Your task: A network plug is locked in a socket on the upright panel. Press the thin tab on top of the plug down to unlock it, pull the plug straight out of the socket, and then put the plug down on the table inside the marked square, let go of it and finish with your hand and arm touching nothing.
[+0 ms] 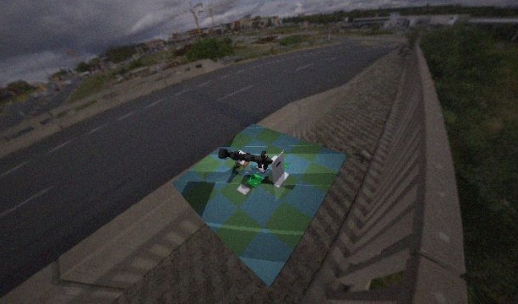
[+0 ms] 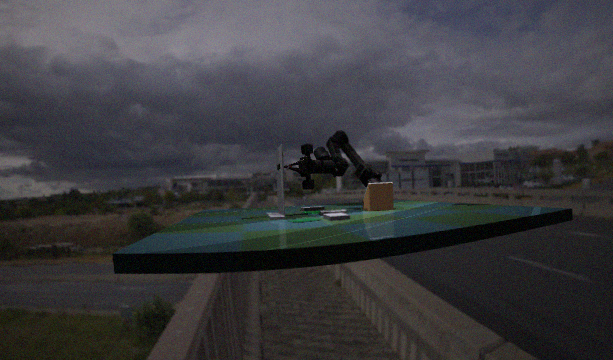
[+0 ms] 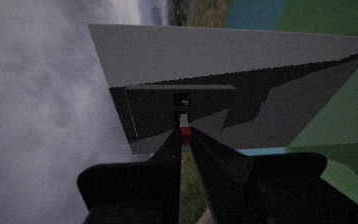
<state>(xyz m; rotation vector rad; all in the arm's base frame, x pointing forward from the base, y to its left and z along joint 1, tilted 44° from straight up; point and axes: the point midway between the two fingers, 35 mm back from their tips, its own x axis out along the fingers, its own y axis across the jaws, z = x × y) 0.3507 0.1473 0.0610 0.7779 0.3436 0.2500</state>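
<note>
Now: the green marked square 12 cm behind my gripper tip, 15 cm to the right of it and 20 cm below it. Round my gripper tip: grey upright panel: 5 cm ahead, 1 cm to the left, 8 cm below; then network plug: 1 cm ahead.
</note>
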